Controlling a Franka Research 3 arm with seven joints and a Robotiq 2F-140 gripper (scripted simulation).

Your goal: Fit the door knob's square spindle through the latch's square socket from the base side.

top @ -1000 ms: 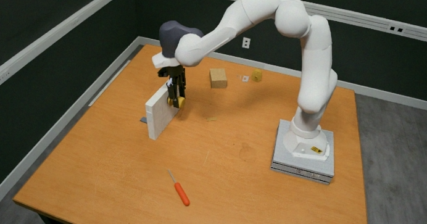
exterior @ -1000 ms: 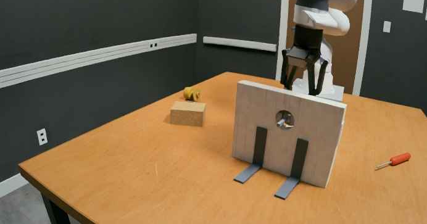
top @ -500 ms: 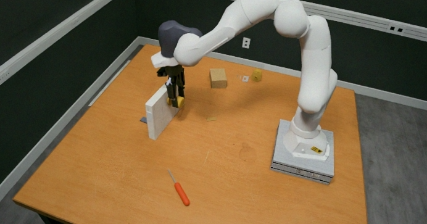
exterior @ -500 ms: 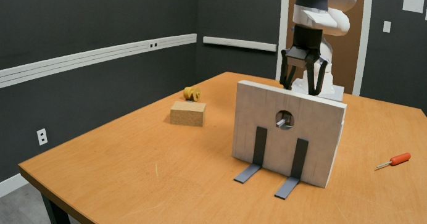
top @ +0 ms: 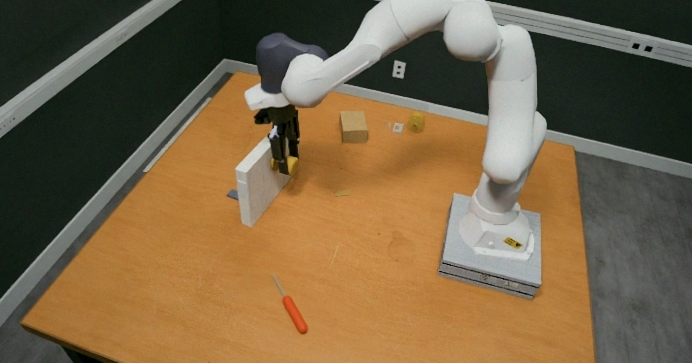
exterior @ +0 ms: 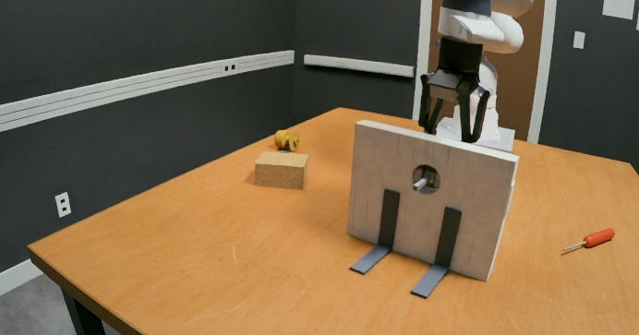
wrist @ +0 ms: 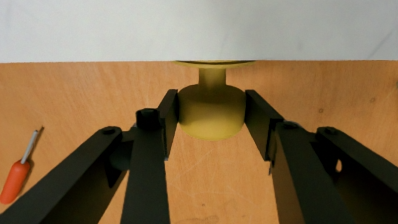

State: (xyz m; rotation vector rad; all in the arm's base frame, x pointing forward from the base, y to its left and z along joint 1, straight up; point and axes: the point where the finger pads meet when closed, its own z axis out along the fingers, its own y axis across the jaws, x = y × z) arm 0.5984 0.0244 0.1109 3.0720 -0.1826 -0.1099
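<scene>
Right now my hand is 60 mm short of the white wood panel, 50 mm above it and 10 mm to the left of it. From my hand the other things lie so: cork block: 420 mm to the right, 150 mm below, 90 mm behind; then orange-handled screwdriver: 350 mm to the left, 170 mm below, 140 mm behind.
</scene>
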